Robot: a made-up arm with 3 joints.
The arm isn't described. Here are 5 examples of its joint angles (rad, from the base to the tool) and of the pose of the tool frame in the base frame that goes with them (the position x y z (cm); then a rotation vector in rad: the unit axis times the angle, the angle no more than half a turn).
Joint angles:
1: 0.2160 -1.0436 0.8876
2: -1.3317 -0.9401 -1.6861
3: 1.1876 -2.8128 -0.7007
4: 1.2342 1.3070 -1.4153
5: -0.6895 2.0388 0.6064
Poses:
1: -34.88 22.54 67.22 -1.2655 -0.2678 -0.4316
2: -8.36 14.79 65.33 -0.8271 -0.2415 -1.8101
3: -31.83 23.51 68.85 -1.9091 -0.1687 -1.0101
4: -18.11 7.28 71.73 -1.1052 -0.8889 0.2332
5: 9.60 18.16 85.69 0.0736 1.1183 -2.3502
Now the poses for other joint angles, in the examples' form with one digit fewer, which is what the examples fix.
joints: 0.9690 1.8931 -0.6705
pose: -19.2 -0.3 77.6 -1.206 -0.938 0.729
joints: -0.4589 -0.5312 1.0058
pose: -32.6 15.7 66.4 -0.985 -0.489 -0.229
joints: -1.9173 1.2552 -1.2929
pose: -1.4 27.2 72.5 -1.171 1.342 -2.105
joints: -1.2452 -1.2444 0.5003
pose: -17.4 -7.9 65.9 -0.855 -1.137 0.589
